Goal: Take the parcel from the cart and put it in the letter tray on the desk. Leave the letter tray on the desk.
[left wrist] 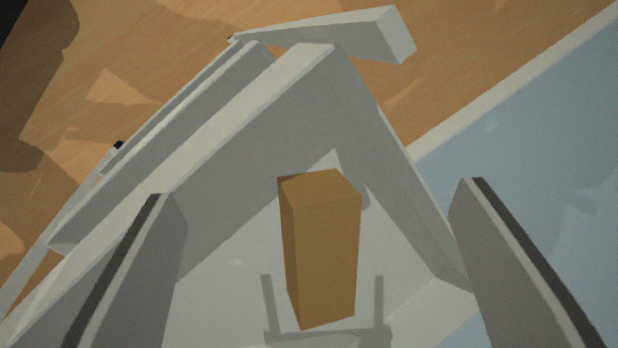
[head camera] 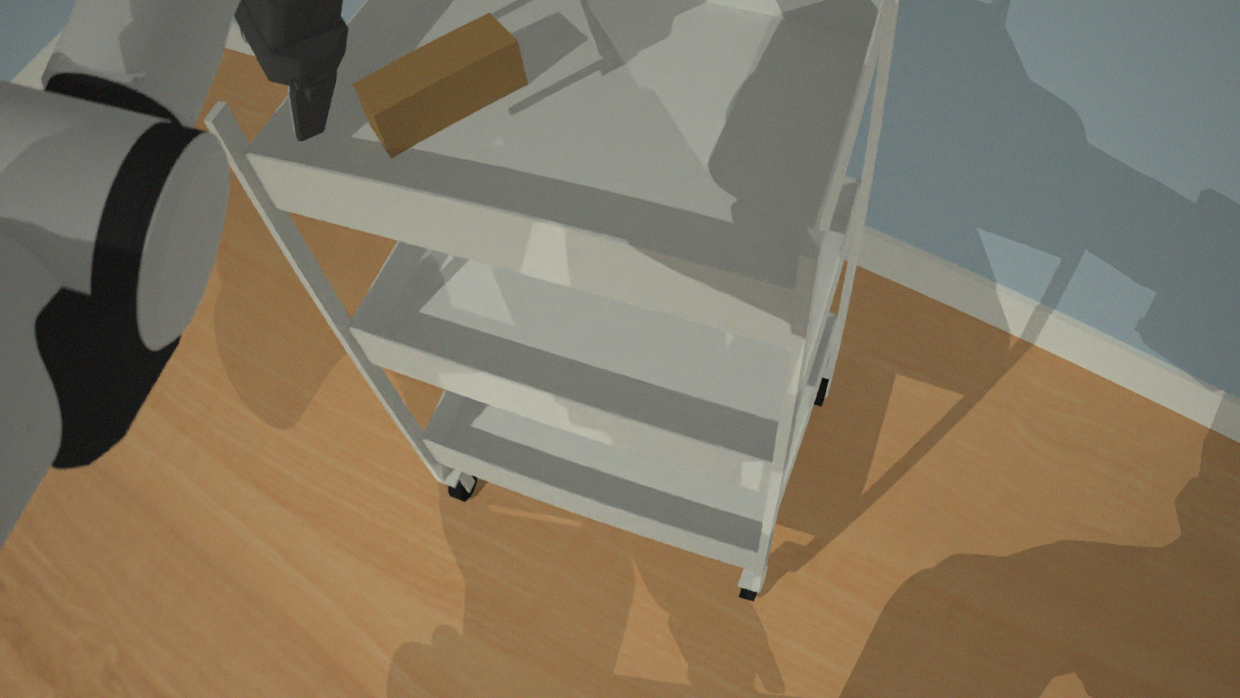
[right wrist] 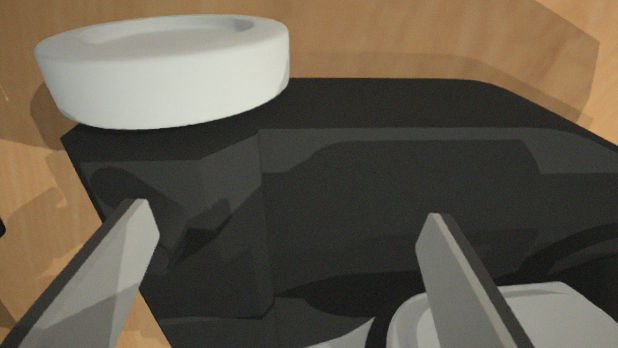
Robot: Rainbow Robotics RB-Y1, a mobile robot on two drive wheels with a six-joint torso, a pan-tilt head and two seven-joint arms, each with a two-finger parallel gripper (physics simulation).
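Frame: origin at the robot's base, x ahead, y left, z up, level; metres.
Seen in the pictures: left gripper, fingertip midpoint: (left wrist: 316, 204) (head camera: 280, 81); right gripper, fingertip midpoint: (right wrist: 288, 224).
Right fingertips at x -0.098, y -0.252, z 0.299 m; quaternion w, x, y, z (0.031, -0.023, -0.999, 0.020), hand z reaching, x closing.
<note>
Offsets run from my right fingertips to a thing's top centre. "pt": to the spot under its first point. Level surfaces: height alone.
The parcel {dy +0.567, dx +0.695, dz +0.417 m} (head camera: 451, 86) (left wrist: 322, 250), a brown oblong box, lies in the top tray of the white cart {pt dy +0.540, dx +0.549, dz +0.399 m} (head camera: 407, 216) (left wrist: 225, 120), near the tray's left side in the head camera view. My left gripper (left wrist: 316, 204) is open and empty. It is above the cart's top tray, and the parcel shows between its spread fingers in the left wrist view. In the head camera view its dark fingertip is left of the parcel. My right gripper (right wrist: 288, 224) is open and empty, above the robot's dark base. The letter tray and the desk do not show in these views.
The cart's raised side walls surround the parcel, and a post end {pt dy +0.693, dx +0.579, dz +0.482 m} (left wrist: 397, 42) sticks up at the tray's corner. Two lower shelves are below. The blue wall (head camera: 1084, 216) is behind the cart. The robot's base (right wrist: 375, 200) with a white wheel (right wrist: 165, 90) stands on the wooden floor {dz -0.298 m} (head camera: 216, 563).
</note>
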